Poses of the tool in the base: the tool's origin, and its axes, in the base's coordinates. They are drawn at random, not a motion.
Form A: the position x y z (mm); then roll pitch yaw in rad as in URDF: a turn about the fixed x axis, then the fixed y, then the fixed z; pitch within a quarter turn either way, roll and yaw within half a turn.
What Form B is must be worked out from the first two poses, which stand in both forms.
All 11 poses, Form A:
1: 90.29, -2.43, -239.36, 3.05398, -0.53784, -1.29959
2: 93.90, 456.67, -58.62, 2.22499, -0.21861, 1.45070
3: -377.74, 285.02, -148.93, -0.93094, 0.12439, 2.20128
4: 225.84, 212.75, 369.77, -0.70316, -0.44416, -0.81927
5: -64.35, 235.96, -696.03, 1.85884, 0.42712, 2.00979
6: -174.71, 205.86, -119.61, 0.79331, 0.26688, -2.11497
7: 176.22, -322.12, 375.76, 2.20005, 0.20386, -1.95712
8: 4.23, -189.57, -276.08, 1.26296, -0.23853, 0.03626
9: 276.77, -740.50, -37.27, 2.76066, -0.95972, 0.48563
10: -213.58, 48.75, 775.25, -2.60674, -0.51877, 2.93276
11: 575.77, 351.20, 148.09, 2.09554, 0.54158, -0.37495
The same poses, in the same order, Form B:
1: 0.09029, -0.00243, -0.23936, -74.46, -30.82, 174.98
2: 0.09390, 0.45667, -0.05862, 83.12, -12.53, 127.48
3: -0.37774, 0.28502, -0.14893, 126.12, 7.13, -53.34
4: 0.22584, 0.21275, 0.36977, -46.94, -25.45, -40.29
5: -0.06435, 0.23596, -0.69603, 115.15, 24.47, 106.50
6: -0.17471, 0.20586, -0.11961, -121.18, 15.29, 45.45
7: 0.17622, -0.32212, 0.37576, -112.13, 11.68, 126.05
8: 0.00423, -0.18957, -0.27608, 2.08, -13.67, 72.36
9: 0.27677, -0.74050, -0.03727, 27.82, -54.99, 158.17
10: -0.21358, 0.04875, 0.77525, 168.03, -29.72, -149.36
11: 0.57577, 0.35120, 0.14809, -21.48, 31.03, 120.07
